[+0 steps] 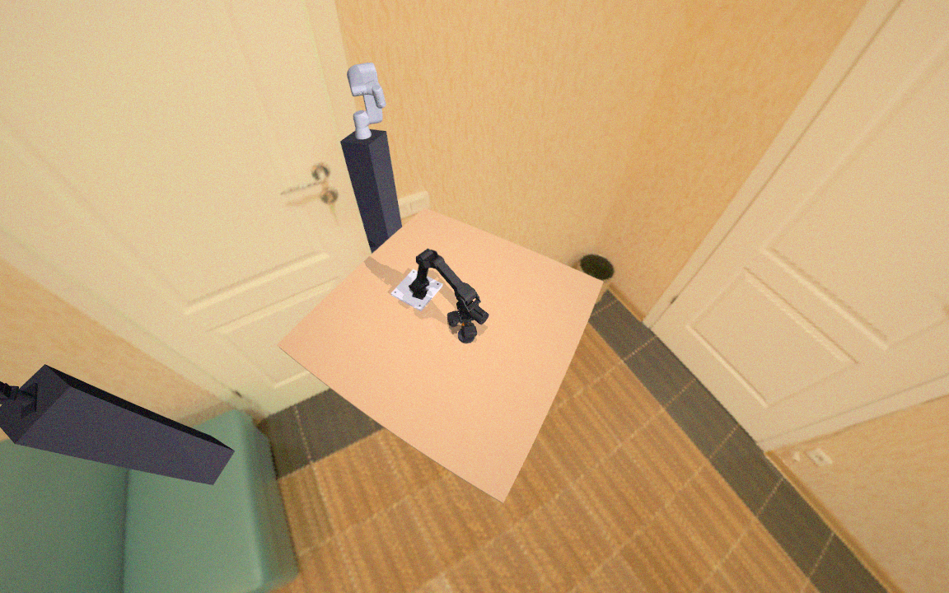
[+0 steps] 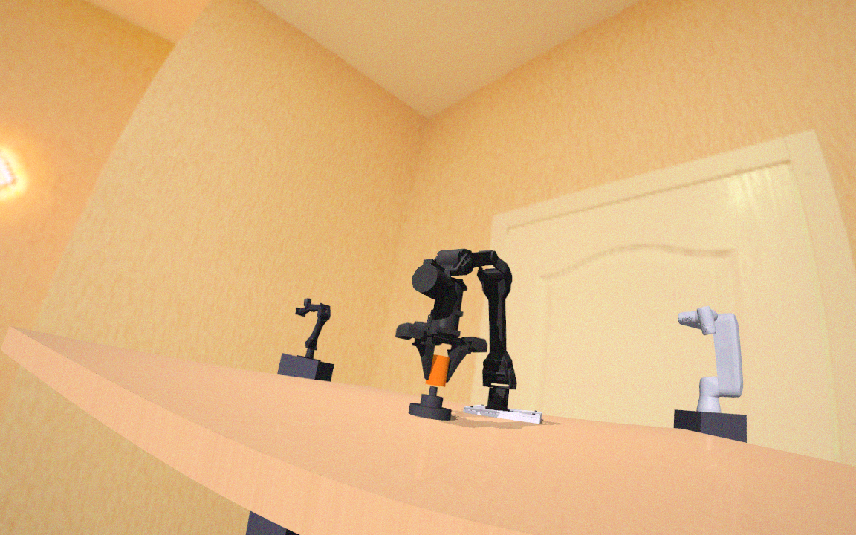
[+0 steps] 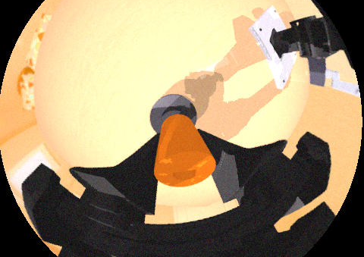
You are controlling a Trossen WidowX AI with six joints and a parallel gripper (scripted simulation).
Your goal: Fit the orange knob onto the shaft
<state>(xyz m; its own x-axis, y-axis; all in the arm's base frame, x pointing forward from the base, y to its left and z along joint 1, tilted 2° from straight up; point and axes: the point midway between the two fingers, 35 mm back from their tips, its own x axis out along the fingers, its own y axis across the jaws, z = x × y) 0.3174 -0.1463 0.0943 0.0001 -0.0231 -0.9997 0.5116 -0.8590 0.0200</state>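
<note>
My gripper tip is 2 cm below the orange knob. Also, from my gripper tip: round pedestal: 4 cm below.
</note>
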